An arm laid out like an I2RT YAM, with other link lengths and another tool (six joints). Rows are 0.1 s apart.
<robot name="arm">
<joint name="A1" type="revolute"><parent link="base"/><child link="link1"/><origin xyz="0 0 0.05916"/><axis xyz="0 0 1"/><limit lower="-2.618" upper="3.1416"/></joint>
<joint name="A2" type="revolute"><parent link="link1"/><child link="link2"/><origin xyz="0.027 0.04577 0.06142"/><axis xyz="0 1 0"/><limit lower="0" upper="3.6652"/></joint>
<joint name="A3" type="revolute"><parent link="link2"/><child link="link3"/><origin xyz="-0.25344 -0.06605 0"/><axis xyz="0 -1 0"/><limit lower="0" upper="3.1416"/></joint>
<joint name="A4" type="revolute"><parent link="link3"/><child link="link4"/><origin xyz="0.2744 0.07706 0.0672"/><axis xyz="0 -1 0"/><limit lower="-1.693" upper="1.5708"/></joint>
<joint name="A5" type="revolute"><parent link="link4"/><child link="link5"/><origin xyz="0.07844 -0.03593 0.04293"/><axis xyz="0 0 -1"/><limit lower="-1.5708" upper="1.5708"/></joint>
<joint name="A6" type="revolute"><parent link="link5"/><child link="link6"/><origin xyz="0.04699 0 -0.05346"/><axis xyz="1 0 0"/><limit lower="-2.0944" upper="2.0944"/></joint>
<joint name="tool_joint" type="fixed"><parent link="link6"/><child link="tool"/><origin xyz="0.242 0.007 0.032" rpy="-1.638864 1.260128 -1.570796"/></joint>
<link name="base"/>
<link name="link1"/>
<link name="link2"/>
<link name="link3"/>
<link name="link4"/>
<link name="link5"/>
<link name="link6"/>
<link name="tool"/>
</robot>
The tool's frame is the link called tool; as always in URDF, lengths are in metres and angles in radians.
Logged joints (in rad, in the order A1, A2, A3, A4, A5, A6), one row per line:
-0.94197, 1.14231, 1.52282, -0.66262, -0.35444, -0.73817
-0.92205, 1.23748, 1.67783, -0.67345, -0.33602, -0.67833
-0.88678, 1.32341, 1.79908, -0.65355, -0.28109, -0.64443
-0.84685, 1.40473, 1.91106, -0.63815, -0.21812, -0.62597
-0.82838, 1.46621, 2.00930, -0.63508, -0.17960, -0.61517
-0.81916, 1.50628, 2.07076, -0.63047, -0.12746, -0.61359
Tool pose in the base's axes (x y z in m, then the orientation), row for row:
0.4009, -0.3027, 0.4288, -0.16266, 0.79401, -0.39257, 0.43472
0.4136, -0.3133, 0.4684, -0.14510, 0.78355, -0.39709, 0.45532
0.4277, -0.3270, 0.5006, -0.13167, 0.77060, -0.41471, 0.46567
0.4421, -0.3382, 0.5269, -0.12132, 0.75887, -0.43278, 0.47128
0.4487, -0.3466, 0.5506, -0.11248, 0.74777, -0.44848, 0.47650
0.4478, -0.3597, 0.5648, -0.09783, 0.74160, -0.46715, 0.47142
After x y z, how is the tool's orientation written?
As a quaternion, x y z w.
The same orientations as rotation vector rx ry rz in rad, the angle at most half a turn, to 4 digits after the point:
-0.4050, 1.9768, -0.9774
-0.3579, 1.9327, -0.9795
-0.3233, 1.8920, -1.0182
-0.2971, 1.8586, -1.0599
-0.2748, 1.8272, -1.0959
-0.2396, 1.8162, -1.1440

